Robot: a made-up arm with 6 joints. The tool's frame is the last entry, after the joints. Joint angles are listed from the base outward.
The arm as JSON. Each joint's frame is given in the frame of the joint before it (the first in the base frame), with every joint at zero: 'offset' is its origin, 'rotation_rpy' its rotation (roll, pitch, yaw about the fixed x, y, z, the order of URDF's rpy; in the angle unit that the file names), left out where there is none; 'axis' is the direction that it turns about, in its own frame. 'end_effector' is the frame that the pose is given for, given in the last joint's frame.
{
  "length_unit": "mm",
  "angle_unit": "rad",
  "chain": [
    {
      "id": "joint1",
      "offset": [
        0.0,
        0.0,
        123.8
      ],
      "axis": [
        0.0,
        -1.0,
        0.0
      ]
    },
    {
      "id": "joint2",
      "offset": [
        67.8,
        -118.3,
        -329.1
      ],
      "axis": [
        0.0,
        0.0,
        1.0
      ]
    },
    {
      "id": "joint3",
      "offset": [
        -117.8,
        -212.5,
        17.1
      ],
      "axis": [
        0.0,
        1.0,
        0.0
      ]
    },
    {
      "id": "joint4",
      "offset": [
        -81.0,
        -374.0,
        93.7
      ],
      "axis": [
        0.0,
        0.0,
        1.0
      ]
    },
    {
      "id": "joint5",
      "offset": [
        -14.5,
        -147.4,
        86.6
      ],
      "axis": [
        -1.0,
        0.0,
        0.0
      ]
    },
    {
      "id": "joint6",
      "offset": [
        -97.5,
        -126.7,
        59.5
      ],
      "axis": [
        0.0,
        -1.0,
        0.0
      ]
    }
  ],
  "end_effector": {
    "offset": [
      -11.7,
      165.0,
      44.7
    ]
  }
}
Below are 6 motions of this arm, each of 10 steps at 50 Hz.
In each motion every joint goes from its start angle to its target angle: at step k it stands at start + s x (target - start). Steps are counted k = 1, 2, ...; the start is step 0. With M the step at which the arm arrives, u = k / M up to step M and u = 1 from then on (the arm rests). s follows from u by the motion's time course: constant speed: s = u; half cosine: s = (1 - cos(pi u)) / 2; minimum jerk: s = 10 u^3 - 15 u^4 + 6 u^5.
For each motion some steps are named. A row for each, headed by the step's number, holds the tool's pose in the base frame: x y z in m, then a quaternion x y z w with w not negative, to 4 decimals.
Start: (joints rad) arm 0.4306 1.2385 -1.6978 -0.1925 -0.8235 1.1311
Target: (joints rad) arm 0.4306 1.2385 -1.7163 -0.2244 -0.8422 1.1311
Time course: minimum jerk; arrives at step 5
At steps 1, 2, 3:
1: 0.8391 -0.6721 -0.1630 -0.8212 0.5049 -0.2628 0.0401
2: 0.8395 -0.6701 -0.1653 -0.8240 0.5021 -0.2593 0.0419
3: 0.8400 -0.6672 -0.1684 -0.8278 0.4981 -0.2543 0.0444

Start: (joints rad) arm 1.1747 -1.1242 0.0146 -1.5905 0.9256 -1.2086
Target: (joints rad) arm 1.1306 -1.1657 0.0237 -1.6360 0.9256 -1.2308
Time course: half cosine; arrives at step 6
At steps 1, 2, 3, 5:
1: -0.0947 -0.1124 -0.3798 0.7744 0.4467 -0.4113 0.1777
2: -0.0986 -0.1087 -0.3783 0.7758 0.4490 -0.4102 0.1679
3: -0.1038 -0.1036 -0.3761 0.7777 0.4520 -0.4087 0.1544
5: -0.1128 -0.0950 -0.3723 0.7807 0.4566 -0.4059 0.1310

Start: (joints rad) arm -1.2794 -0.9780 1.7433 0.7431 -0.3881 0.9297
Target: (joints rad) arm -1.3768 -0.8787 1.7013 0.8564 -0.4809 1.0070
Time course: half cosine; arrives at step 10
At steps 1, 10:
1: -0.3917 -0.6976 0.5294 0.1591 0.5574 -0.6956 0.4244
10: -0.3569 -0.7469 0.5139 0.1499 0.5550 -0.7087 0.4089

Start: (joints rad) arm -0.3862 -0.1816 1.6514 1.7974 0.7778 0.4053
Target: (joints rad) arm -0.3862 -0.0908 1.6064 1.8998 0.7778 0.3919
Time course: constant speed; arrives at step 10
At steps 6, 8, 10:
6: -0.0506 -0.8316 -0.2152 0.6062 0.1646 0.4368 0.6439
8: -0.0384 -0.8293 -0.2206 0.6102 0.1591 0.4458 0.6353
10: -0.0263 -0.8267 -0.2258 0.6142 0.1536 0.4546 0.6265

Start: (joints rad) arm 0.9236 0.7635 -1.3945 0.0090 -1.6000 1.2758
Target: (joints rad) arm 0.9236 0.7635 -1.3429 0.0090 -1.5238 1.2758
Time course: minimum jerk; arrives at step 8
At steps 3, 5, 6, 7, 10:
3: 0.6108 -0.9546 0.0966 -0.7714 0.3954 -0.4974 0.0349
5: 0.6023 -0.9581 0.0961 -0.7666 0.4133 -0.4905 0.0289
6: 0.5990 -0.9594 0.0959 -0.7647 0.4201 -0.4880 0.0265
7: 0.5973 -0.9600 0.0959 -0.7637 0.4235 -0.4867 0.0253
10: 0.5970 -0.9601 0.0958 -0.7635 0.4241 -0.4864 0.0251

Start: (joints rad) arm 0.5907 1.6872 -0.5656 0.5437 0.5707 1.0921
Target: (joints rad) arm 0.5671 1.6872 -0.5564 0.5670 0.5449 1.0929
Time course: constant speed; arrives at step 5
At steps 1, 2, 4, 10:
1: 0.8234 -0.4125 0.4057 -0.2172 0.6428 -0.7329 0.0490
2: 0.8245 -0.4118 0.4031 -0.2203 0.6400 -0.7346 0.0475
4: 0.8266 -0.4103 0.3979 -0.2264 0.6342 -0.7379 0.0445
10: 0.8277 -0.4096 0.3953 -0.2295 0.6313 -0.7396 0.0430

